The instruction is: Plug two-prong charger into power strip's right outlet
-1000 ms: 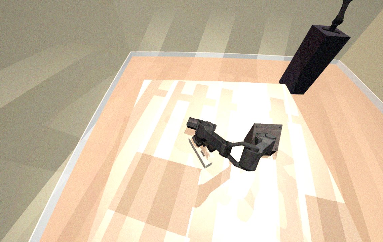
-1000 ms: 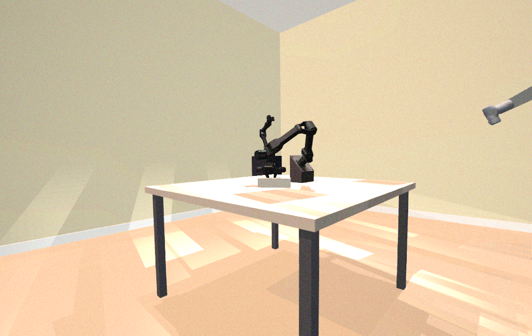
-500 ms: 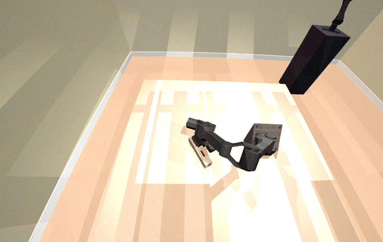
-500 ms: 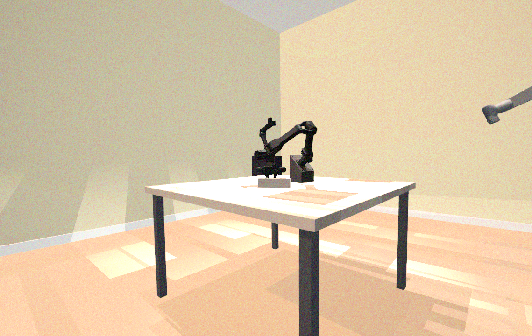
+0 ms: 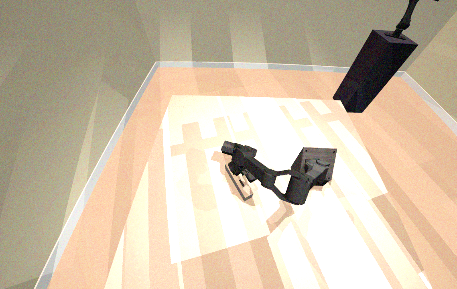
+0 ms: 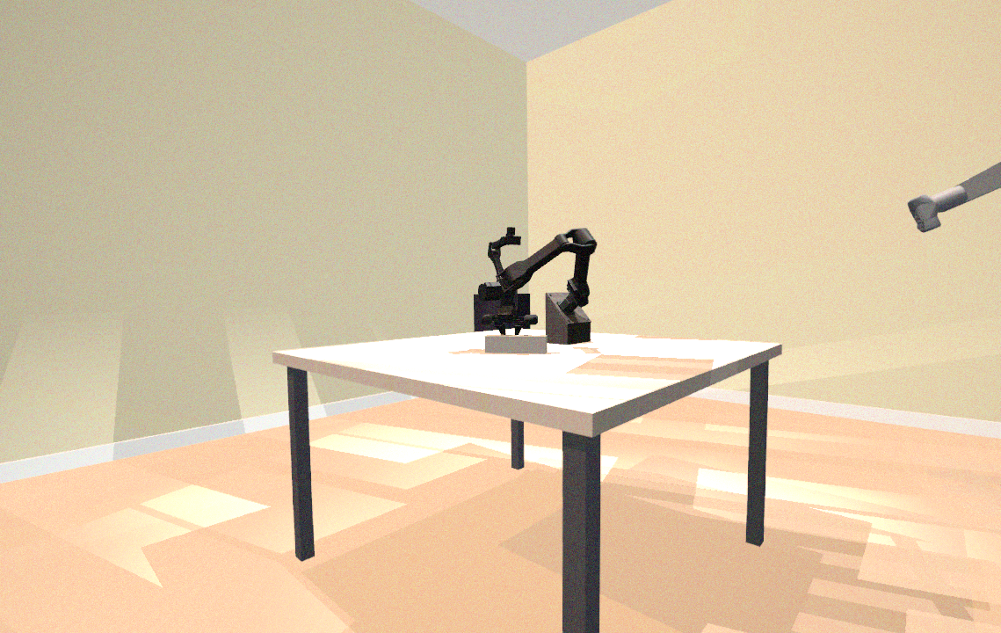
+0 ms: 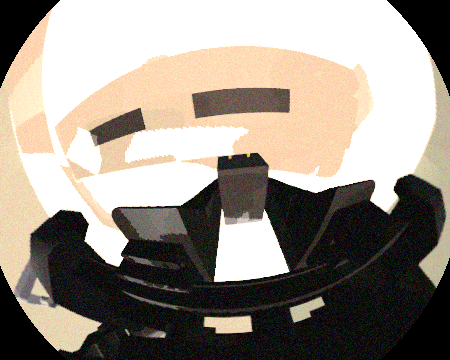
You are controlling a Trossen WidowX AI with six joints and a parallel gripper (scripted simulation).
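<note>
My gripper tip is 2 cm short of the two-prong charger, 1 cm to the right of it and 1 cm below it.
</note>
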